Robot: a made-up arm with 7 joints. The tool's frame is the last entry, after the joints. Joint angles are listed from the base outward. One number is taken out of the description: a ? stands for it. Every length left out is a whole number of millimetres.
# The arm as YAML. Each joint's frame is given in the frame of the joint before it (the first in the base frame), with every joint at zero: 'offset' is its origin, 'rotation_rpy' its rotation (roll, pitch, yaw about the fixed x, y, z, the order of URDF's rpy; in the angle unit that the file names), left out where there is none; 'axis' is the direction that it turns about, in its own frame. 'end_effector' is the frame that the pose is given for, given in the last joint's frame.
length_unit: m
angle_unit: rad
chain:
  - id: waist
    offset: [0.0, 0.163, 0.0]
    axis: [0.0, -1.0, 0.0]
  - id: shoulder
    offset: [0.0, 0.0, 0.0]
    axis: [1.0, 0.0, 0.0]
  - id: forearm
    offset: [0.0, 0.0, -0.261]
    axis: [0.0, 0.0, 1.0]
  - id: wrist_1
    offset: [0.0, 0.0, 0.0]
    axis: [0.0, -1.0, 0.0]
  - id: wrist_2
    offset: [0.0, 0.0, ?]
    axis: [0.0, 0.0, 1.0]
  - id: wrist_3
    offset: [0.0, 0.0, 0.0]
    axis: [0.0, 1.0, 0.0]
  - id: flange
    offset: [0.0, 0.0, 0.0]
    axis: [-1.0, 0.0, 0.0]
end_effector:
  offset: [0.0, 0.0, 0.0]
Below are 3 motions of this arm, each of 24 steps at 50 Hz.
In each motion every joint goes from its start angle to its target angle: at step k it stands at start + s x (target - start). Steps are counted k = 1, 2, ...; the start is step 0. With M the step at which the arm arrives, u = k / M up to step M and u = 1 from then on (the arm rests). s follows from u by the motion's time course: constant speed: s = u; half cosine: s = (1 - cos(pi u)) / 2; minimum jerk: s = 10 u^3 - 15 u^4 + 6 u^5.
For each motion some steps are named. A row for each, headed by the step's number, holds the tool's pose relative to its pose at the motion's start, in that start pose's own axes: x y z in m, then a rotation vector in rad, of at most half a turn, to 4 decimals.
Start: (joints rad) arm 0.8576 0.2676 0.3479 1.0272 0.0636 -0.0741 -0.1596
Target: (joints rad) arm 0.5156 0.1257 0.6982 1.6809 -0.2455 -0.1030 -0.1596
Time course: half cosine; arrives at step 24
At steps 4, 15, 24:
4: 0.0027 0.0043 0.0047 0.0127 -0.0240 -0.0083
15: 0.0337 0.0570 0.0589 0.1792 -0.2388 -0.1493
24: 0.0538 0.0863 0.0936 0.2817 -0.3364 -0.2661

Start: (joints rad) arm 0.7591 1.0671 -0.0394 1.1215 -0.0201 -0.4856 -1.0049
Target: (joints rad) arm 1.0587 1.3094 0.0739 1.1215 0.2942 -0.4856 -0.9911
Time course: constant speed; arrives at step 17
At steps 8, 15, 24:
8: 0.0179 0.0354 -0.0818 0.2355 -0.0292 0.0655
15: 0.0405 0.0797 -0.1432 0.4386 -0.0620 0.1408
24: 0.0480 0.0943 -0.1586 0.4957 -0.0728 0.1652

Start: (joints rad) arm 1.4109 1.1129 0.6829 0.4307 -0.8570 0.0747 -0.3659
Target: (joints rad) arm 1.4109 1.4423 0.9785 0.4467 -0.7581 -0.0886 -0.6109
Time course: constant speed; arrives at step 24
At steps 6, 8, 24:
6: -0.0120 0.0428 -0.0210 0.1590 0.0143 0.0712
8: -0.0159 0.0575 -0.0270 0.2130 0.0182 0.0949
24: -0.0440 0.1800 -0.0580 0.6595 0.0332 0.2860

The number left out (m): -0.269
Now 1 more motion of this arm.
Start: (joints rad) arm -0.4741 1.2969 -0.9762 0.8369 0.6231 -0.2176 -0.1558
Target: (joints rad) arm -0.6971 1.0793 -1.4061 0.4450 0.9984 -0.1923 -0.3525
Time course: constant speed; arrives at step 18
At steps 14, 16, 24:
14: -0.1085 -0.0824 0.0484 -0.0273 0.4182 -0.0786
16: -0.1213 -0.0896 0.0580 -0.0217 0.4670 -0.1071
24: -0.1333 -0.0957 0.0677 -0.0141 0.5118 -0.1390

